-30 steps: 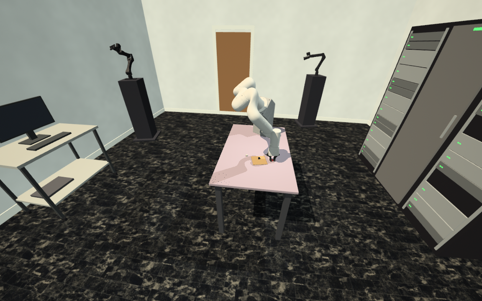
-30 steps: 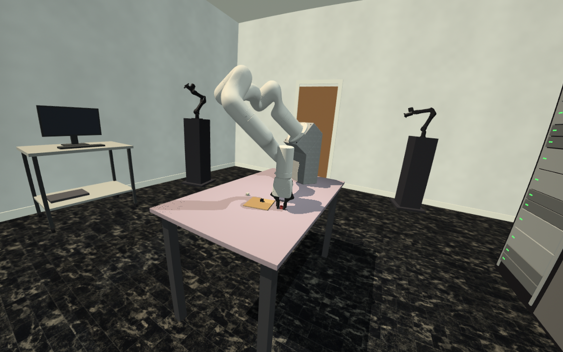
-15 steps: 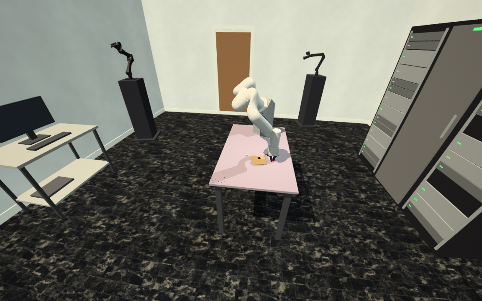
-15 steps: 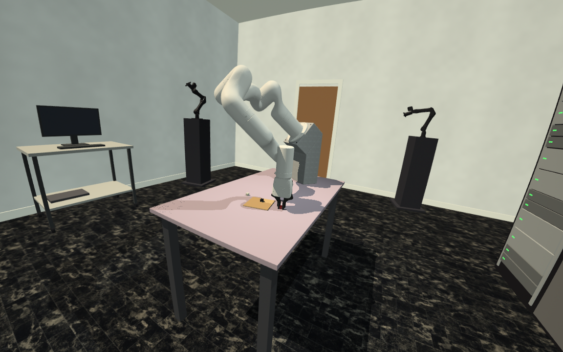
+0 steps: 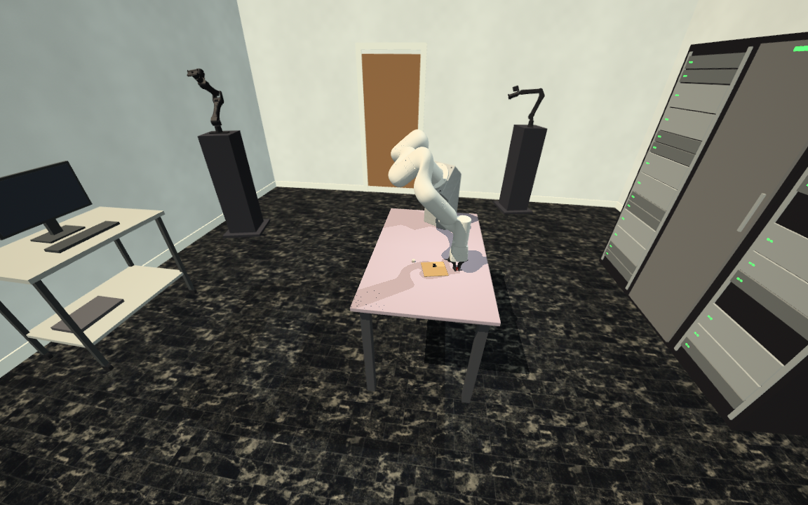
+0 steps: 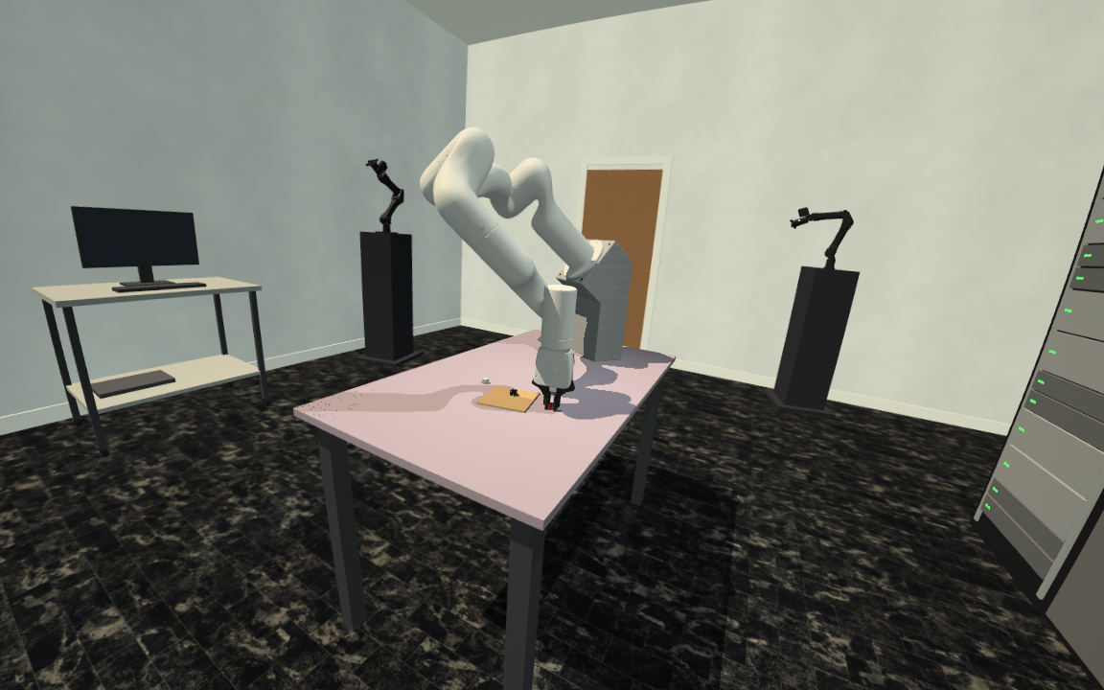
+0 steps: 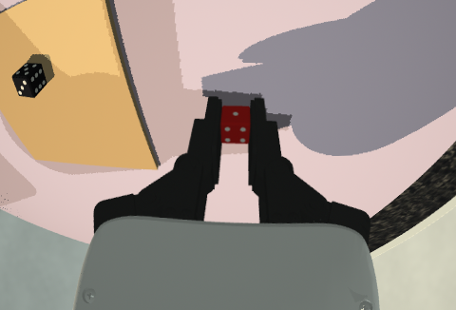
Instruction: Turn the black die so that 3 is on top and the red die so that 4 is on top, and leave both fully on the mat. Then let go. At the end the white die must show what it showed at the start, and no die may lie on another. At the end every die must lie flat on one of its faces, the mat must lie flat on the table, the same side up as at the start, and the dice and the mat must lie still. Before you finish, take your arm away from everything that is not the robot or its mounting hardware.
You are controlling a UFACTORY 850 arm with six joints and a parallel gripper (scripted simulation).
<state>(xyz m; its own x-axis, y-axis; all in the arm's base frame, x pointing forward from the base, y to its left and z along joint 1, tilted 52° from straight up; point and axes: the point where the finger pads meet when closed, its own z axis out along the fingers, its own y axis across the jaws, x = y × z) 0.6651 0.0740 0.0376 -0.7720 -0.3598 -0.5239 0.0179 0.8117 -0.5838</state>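
Right now the mat is 2 cm behind my hand, 13 cm to the right of it and 2 cm below it. Round my hand: red die (1 cm below); then white die (11 cm behind, 24 cm to the right, 1 cm below); then black die (4 cm behind, 13 cm to the right, 1 cm below).
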